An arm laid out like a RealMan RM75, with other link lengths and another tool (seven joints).
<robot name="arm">
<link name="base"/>
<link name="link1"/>
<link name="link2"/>
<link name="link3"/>
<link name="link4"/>
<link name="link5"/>
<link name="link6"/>
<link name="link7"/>
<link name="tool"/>
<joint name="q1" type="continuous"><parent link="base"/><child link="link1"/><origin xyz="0.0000 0.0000 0.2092" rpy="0.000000 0.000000 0.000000"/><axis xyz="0 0 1"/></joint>
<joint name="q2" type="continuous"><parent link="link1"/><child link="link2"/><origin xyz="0.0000 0.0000 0.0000" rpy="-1.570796 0.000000 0.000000"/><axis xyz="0 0 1"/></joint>
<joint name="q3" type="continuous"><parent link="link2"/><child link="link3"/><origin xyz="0.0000 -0.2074 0.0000" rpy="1.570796 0.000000 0.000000"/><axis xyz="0 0 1"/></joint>
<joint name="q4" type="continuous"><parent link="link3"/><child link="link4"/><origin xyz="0.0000 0.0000 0.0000" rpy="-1.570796 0.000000 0.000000"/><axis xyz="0 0 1"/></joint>
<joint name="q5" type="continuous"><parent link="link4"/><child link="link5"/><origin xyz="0.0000 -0.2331 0.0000" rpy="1.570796 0.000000 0.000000"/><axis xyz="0 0 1"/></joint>
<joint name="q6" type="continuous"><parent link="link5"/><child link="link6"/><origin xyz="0.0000 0.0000 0.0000" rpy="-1.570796 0.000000 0.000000"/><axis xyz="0 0 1"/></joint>
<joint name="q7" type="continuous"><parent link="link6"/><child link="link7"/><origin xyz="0.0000 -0.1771 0.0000" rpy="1.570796 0.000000 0.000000"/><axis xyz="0 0 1"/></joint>
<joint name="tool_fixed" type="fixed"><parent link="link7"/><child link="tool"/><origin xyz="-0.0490 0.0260 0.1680" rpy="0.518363 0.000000 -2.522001"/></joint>
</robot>
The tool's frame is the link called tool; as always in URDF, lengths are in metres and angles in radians. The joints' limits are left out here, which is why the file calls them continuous.
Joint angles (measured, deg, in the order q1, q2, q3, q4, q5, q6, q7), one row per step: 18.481, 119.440, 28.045, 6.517, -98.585, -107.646, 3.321; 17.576, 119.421, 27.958, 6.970, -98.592, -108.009, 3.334; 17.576, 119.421, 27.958, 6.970, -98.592, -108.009, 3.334; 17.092, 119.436, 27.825, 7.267, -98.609, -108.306, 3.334; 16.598, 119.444, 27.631, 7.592, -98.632, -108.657, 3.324; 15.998, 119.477, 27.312, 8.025, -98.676, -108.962, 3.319; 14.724, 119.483, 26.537, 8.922, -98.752, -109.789, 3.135; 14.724, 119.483, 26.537, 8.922, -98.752, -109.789, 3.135; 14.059, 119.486, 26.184, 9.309, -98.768, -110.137, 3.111; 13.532, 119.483, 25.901, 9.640, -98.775, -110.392, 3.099; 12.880, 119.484, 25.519, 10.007, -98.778, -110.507, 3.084; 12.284, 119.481, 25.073, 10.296, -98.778, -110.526, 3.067; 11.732, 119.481, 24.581, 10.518, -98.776, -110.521, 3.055; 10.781, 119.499, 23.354, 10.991, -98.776, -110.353, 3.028; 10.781, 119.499, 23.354, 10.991, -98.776, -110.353, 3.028; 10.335, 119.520, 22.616, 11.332, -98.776, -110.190, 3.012
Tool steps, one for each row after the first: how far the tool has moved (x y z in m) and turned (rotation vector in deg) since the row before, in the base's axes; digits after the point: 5 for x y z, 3 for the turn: 0.00354, -0.00416, 0.00040, 0.130, 0.329, -0.391; 0.00000, 0.00000, 0.00000, 0.000, 0.000, 0.000; 0.00106, -0.00263, -0.00013, 0.049, 0.203, -0.063; 0.00067, -0.00286, -0.00028, 0.035, 0.190, 0.006; 0.00086, -0.00294, -0.00117, -0.124, 0.290, -0.016; 0.00097, -0.00691, -0.00219, -0.124, 0.366, 0.038; 0.00000, 0.00000, 0.00000, 0.000, 0.000, 0.000; 0.00118, -0.00334, -0.00090, -0.078, 0.212, -0.085; 0.00097, -0.00257, -0.00071, -0.073, 0.197, -0.074; 0.00192, -0.00235, -0.00151, -0.244, 0.236, -0.246; 0.00188, -0.00178, -0.00202, -0.357, 0.164, -0.263; 0.00167, -0.00155, -0.00230, -0.414, 0.109, -0.239; 0.00222, -0.00199, -0.00625, -1.145, 0.251, -0.315; 0.00000, 0.00000, 0.00000, 0.000, 0.000, 0.000; 0.00068, -0.00061, -0.00400, -0.732, 0.229, -0.093
